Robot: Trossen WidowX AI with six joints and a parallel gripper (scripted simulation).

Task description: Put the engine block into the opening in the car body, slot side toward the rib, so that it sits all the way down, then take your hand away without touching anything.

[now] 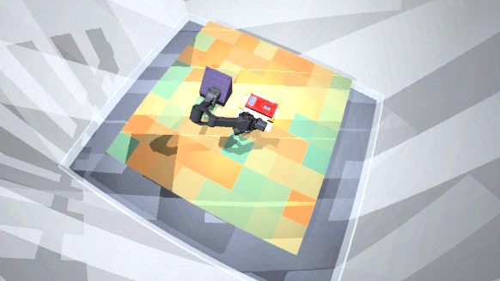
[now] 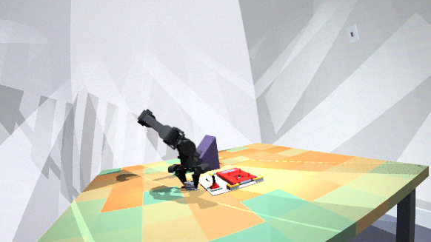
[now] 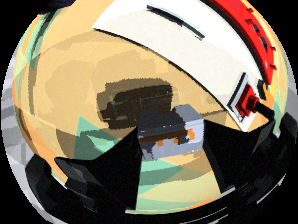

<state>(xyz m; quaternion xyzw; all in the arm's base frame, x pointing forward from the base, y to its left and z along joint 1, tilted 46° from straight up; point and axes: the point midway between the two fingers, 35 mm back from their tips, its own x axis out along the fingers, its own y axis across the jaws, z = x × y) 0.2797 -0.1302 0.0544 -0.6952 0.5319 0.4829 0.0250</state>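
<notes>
Right now my gripper tip is 1 cm below the grey engine block.
</notes>
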